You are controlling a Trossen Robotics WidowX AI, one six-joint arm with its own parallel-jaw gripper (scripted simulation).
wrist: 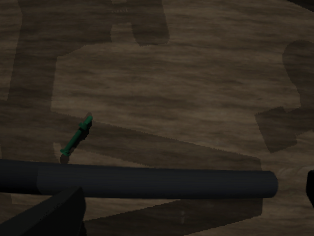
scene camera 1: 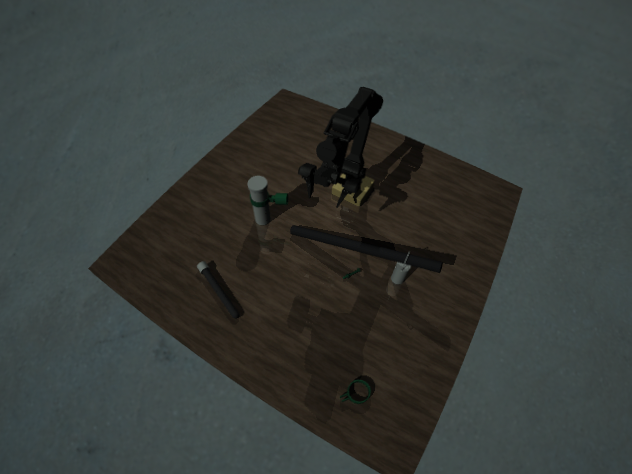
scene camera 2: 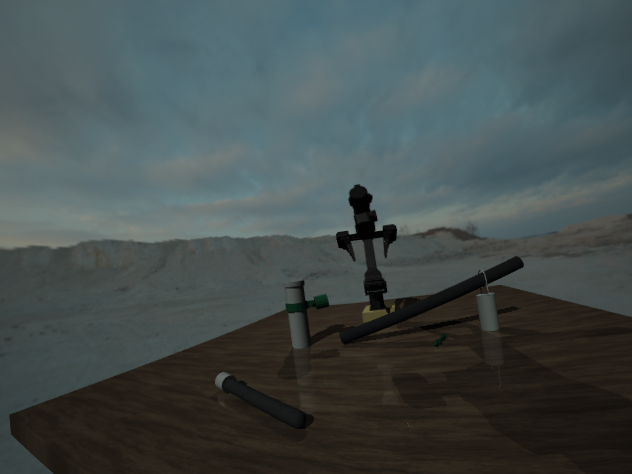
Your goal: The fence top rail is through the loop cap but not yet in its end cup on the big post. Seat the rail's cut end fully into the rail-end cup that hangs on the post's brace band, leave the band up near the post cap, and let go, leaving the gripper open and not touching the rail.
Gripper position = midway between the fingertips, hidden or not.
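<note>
My gripper [scene camera 1: 323,202], [scene camera 2: 370,259], [wrist: 195,190]: open, holding nothing. Top rail [scene camera 1: 426,263], [scene camera 2: 477,281]. Small post [scene camera 2: 488,315]. Big grey post [scene camera 1: 257,185].
</note>
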